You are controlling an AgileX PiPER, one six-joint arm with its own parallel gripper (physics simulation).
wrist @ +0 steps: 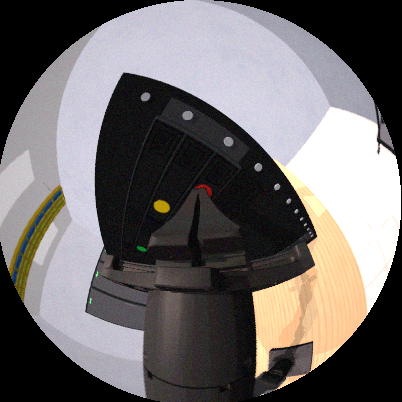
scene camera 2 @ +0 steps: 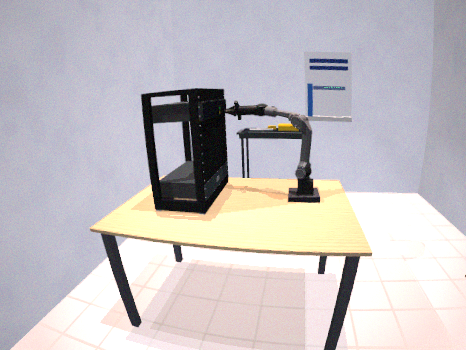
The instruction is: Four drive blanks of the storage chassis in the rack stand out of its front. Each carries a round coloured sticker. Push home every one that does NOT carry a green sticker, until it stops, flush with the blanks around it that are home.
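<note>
The storage chassis (scene camera 2: 171, 112) (wrist: 172, 108) sits near the top of the black rack (scene camera 2: 197, 160) (wrist: 112, 165). In the wrist view its blanks run side by side. One bears a red sticker (wrist: 207, 189), partly covered by my fingertips; beside it one bears a yellow sticker (wrist: 161, 206). A green sticker (wrist: 141, 248) shows lower left, near my gripper's body. A fourth sticker does not show; my gripper hides part of the front. My gripper (scene camera 2: 227, 110) (wrist: 199, 195) is shut and empty, its tips at the red-stickered blank's face; contact cannot be told for certain.
The rack stands on the wooden table (scene camera 2: 280, 225), with another unit (scene camera 2: 175, 187) low inside it. The arm's base (scene camera 2: 304, 195) is at the table's right. Behind stands a dark cart (scene camera 2: 270, 135) with a yellow object (scene camera 2: 287, 127). A poster (scene camera 2: 327, 105) hangs on the wall.
</note>
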